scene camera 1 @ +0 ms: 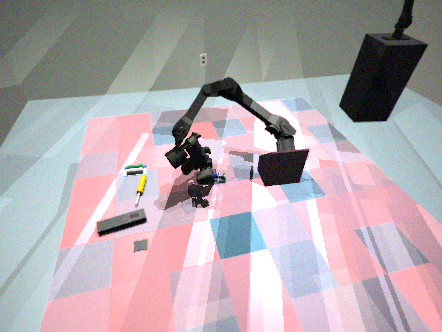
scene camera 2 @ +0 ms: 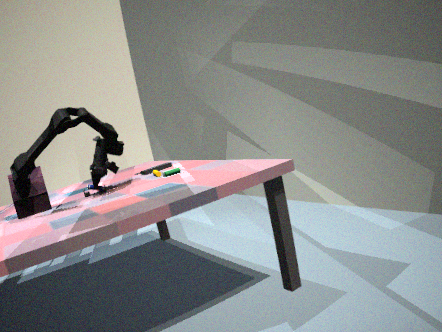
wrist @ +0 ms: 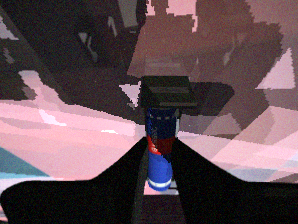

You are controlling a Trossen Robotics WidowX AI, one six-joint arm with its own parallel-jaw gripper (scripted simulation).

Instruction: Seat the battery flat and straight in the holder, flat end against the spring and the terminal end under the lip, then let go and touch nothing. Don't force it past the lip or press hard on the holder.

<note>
In view: my gripper (scene camera 1: 212, 178) and a battery (wrist: 160, 122).
My gripper also shows in the wrist view (wrist: 158, 141).
</note>
